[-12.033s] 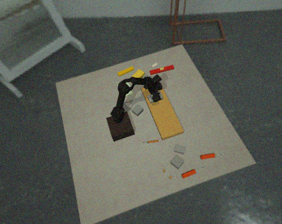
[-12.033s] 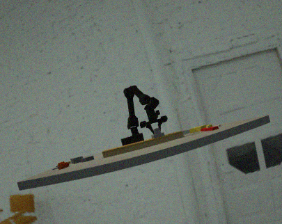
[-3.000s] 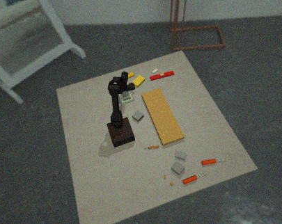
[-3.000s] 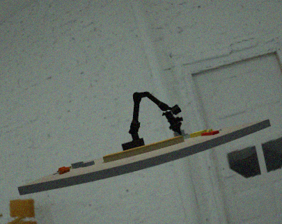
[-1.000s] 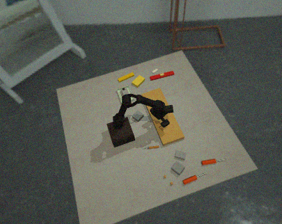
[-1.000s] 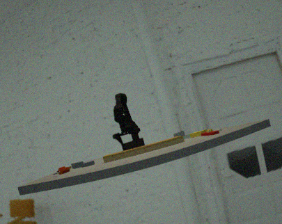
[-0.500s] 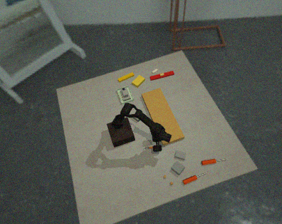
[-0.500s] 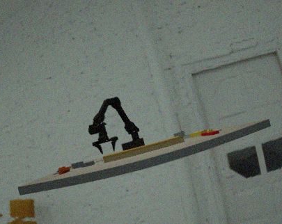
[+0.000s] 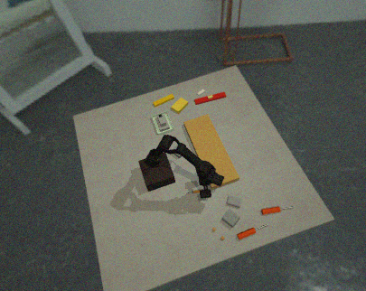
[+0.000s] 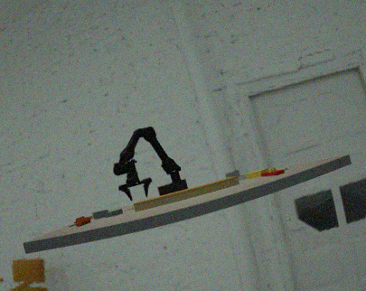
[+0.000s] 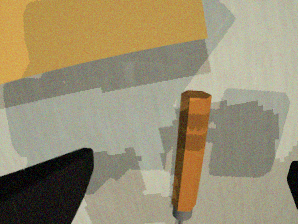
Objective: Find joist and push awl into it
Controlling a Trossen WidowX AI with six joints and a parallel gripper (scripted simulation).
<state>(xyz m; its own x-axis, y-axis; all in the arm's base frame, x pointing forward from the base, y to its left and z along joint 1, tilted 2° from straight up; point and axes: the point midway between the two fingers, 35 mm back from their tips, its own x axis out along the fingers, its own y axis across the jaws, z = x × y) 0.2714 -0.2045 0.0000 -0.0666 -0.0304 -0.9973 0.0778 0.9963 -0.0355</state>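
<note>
My gripper tip is 50 mm past the awl and 40 mm above it. The rest, counted from my gripper tip: stud finder 570 mm to the left, 180 mm behind; pale green tray 550 mm to the left, 170 mm behind, 40 mm below; yellow block 680 mm to the left, 30 mm below, 30 mm behind.
</note>
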